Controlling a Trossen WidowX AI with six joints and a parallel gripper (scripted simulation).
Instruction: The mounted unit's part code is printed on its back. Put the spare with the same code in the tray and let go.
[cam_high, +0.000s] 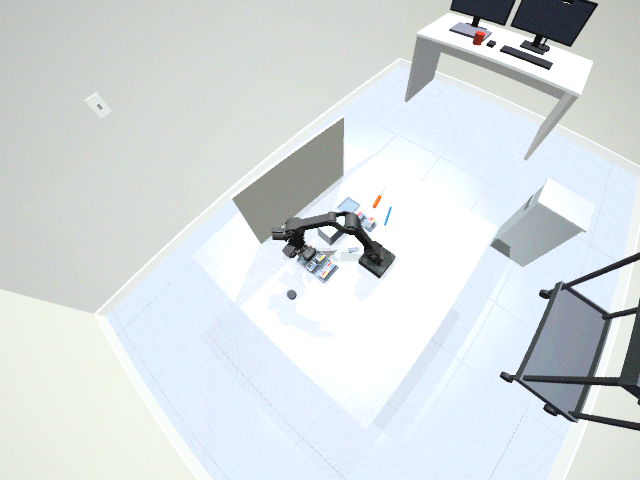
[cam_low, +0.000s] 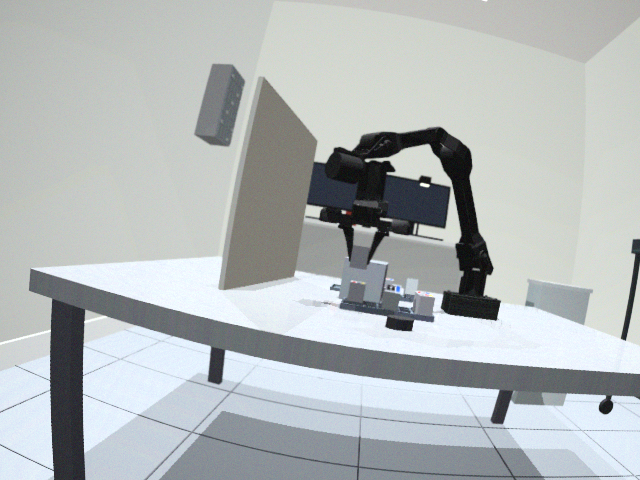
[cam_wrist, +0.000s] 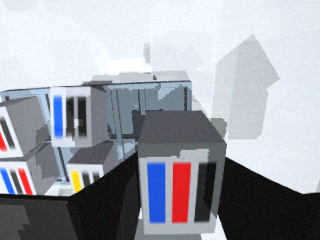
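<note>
My gripper tip is 2 cm past the grey mounted unit, 23 cm to the left of it and 5 cm above it. Round my gripper tip: beige panel (23 cm ahead, 26 cm to the right, 13 cm above); dark round puck (9 cm behind, 19 cm to the left, 9 cm below).
</note>
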